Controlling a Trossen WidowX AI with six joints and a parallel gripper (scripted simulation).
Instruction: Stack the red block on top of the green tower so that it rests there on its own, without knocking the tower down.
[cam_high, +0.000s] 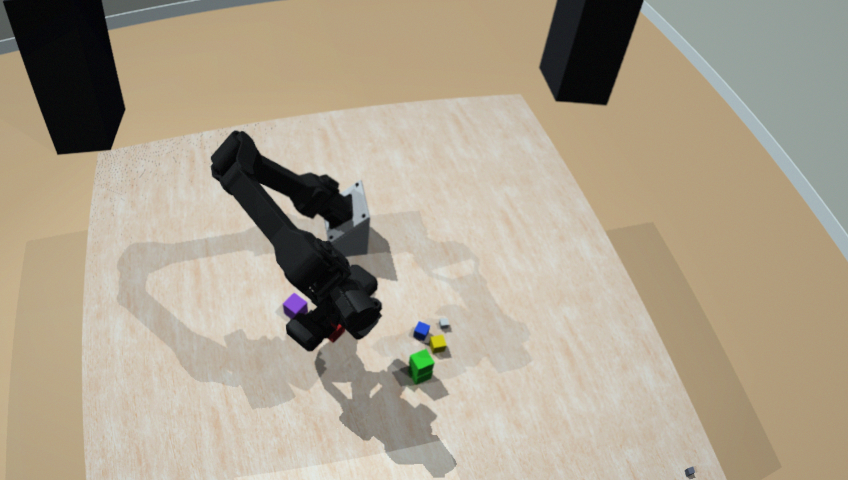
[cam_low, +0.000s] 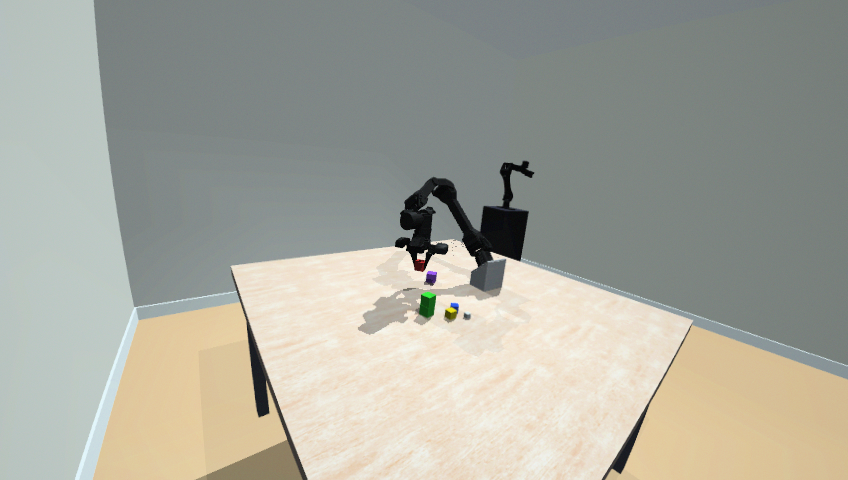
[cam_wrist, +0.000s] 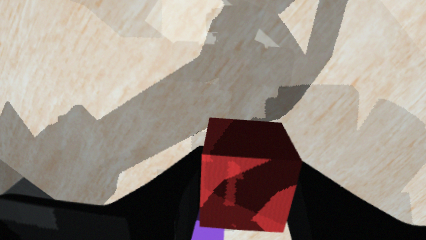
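The yellow block lies 21 cm to the left of my gripper tip and 8 cm below it. The rest, counted from my gripper tip: blue block (18 cm to the left, 8 cm below, 4 cm behind); then purple block (10 cm behind, 8 cm below, 7 cm to the right); then red block (1 cm above).
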